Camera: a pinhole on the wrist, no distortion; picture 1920 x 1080 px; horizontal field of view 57.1 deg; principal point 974.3 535.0 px. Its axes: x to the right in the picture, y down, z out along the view. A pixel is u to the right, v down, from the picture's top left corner.
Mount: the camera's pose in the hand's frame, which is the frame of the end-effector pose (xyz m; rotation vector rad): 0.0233 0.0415 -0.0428 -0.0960 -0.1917 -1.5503
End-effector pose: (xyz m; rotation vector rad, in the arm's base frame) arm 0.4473 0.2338 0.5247 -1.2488 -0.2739 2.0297
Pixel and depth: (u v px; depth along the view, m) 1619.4 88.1 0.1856
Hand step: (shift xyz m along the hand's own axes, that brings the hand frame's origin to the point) -0.0345 0.0076 0.1490
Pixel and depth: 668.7 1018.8 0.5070
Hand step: 0.1297 0.2230 0.4469
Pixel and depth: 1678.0 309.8 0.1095
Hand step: 0.0030 0.0182 0.0718
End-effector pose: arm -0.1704 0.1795 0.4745 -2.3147 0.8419 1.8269
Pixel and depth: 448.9 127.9 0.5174
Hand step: -0.1294 0.2846 0.4297
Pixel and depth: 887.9 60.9 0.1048
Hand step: -0.0114 0.0650 0.0574
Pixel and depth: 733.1 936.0 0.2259
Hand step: 0.0602 0.1140 0.1763
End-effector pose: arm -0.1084 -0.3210 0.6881 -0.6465 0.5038 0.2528
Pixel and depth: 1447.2 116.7 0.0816
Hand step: -0.0009 0.0344 0.0401
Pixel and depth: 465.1 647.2 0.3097
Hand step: 0.0229 0.1861 0.2459
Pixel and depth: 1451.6 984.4 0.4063
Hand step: 0.1024 0.0095 0.3822
